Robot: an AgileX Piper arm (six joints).
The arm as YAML. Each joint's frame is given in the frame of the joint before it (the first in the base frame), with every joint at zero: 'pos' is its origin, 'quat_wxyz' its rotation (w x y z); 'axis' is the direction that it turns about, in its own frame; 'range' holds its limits. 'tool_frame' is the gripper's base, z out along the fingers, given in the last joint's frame.
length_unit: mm
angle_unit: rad
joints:
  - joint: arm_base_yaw
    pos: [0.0, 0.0, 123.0]
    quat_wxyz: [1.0, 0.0, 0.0, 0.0]
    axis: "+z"
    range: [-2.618, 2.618]
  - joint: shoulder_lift
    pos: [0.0, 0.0, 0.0]
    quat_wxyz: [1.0, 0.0, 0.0, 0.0]
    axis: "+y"
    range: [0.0, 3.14]
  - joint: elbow
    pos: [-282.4, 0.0, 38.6]
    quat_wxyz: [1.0, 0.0, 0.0, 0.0]
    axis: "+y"
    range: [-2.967, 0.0]
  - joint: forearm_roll
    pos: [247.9, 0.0, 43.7]
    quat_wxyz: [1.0, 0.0, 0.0, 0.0]
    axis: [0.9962, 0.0, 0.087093]
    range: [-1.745, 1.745]
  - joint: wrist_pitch
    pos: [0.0, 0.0, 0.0]
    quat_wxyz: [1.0, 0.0, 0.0, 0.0]
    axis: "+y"
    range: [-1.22, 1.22]
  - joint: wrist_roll
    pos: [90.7, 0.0, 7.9]
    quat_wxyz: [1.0, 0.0, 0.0, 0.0]
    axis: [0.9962, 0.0, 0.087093]
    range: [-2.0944, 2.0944]
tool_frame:
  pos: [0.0, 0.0, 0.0]
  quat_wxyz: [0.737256, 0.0, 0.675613, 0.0]
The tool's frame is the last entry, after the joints.
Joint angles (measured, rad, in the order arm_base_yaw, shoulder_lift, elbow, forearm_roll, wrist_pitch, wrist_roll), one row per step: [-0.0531 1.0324 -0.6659 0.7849 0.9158 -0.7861]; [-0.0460 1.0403 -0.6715 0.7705 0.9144 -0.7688]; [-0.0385 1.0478 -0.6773 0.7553 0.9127 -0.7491]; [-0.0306 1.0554 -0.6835 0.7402 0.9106 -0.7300]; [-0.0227 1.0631 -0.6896 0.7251 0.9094 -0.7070]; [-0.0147 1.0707 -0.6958 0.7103 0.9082 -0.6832]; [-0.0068 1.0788 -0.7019 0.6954 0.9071 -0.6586]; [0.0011 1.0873 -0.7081 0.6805 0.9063 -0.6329]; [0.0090 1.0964 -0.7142 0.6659 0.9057 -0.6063]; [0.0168 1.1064 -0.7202 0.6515 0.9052 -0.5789]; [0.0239 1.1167 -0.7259 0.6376 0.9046 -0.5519]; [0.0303 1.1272 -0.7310 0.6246 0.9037 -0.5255]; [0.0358 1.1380 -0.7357 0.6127 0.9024 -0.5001]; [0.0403 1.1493 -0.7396 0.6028 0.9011 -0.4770]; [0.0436 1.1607 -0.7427 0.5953 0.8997 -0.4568]
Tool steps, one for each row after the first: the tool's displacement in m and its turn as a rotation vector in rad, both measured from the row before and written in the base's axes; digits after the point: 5 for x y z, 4 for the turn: [0.00139 0.00038 -0.00046 -0.0061 0.0112 -0.0022]; [0.00135 0.00041 -0.00037 -0.0060 0.0115 -0.0036]; [0.00144 0.00049 -0.00026 -0.0064 0.0104 -0.0031]; [0.00138 0.00054 -0.00032 -0.0046 0.0130 -0.0055]; [0.00139 0.00059 -0.00027 -0.0041 0.0129 -0.0063]; [0.00146 0.00058 -0.00040 -0.0040 0.0137 -0.0070]; [0.00151 0.00061 -0.00045 -0.0037 0.0145 -0.0078]; [0.00158 0.00065 -0.00059 -0.0032 0.0156 -0.0086]; [0.00171 0.00067 -0.00079 -0.0029 0.0168 -0.0095]; [0.00176 0.00058 -0.00093 -0.0028 0.0168 -0.0103]; [0.00179 0.00051 -0.00110 -0.0025 0.0169 -0.0111]; [0.00187 0.00041 -0.00124 -0.0021 0.0165 -0.0119]; [0.00190 0.00034 -0.00150 -0.0013 0.0166 -0.0117]; [0.00189 0.00025 -0.00168 -0.0003 0.0161 -0.0114]
